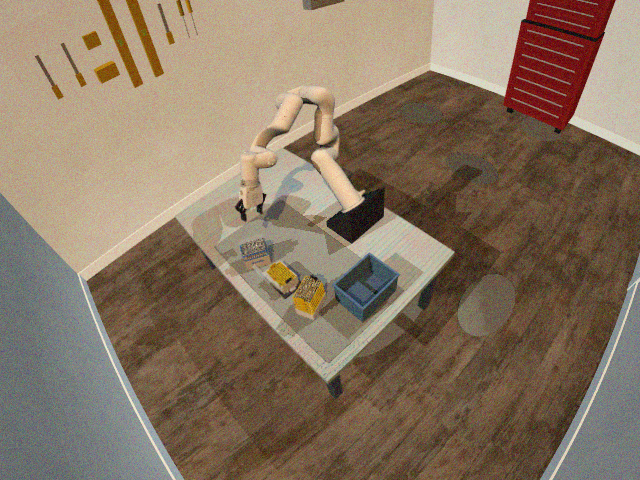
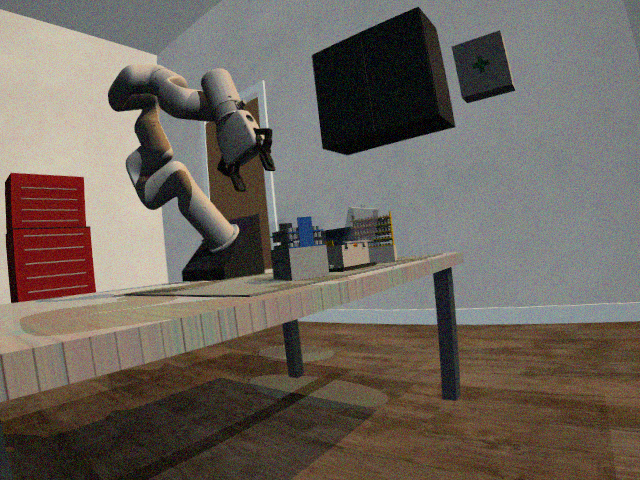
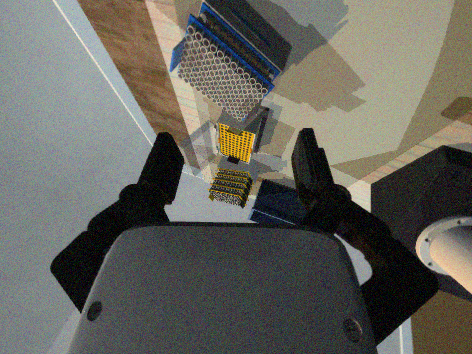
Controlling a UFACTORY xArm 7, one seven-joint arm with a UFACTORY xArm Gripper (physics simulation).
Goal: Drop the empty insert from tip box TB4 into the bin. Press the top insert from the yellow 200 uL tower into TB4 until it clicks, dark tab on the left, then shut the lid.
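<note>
Tip box TB4 point(image 1: 281, 286) point(image 2: 355, 256) stands between the two towers, holding a yellow perforated insert point(image 1: 280, 273) point(image 3: 236, 142) with no tips visible on it. A dark tab shows at the insert's edge. The clear lid point(image 2: 362, 212) stands open. The yellow tower point(image 1: 308, 296) point(image 2: 385, 235) point(image 3: 230, 188) of stacked inserts with tips stands beside TB4. The blue-grey bin point(image 1: 349, 301) point(image 3: 275, 201) stands beyond the yellow tower. My gripper point(image 1: 251, 215) point(image 2: 254, 178) point(image 3: 234, 144) is open and empty, high above the table, on the blue tower's far side from TB4.
A blue tower point(image 1: 255, 253) point(image 2: 302, 262) point(image 3: 225, 72) with clear tips stands on TB4's other side, nearer my gripper. The arm's black base block point(image 1: 361, 221) point(image 2: 224, 264) point(image 3: 417, 192) stands across the table from the towers. The table's edge point(image 1: 289, 338) runs close beside the boxes.
</note>
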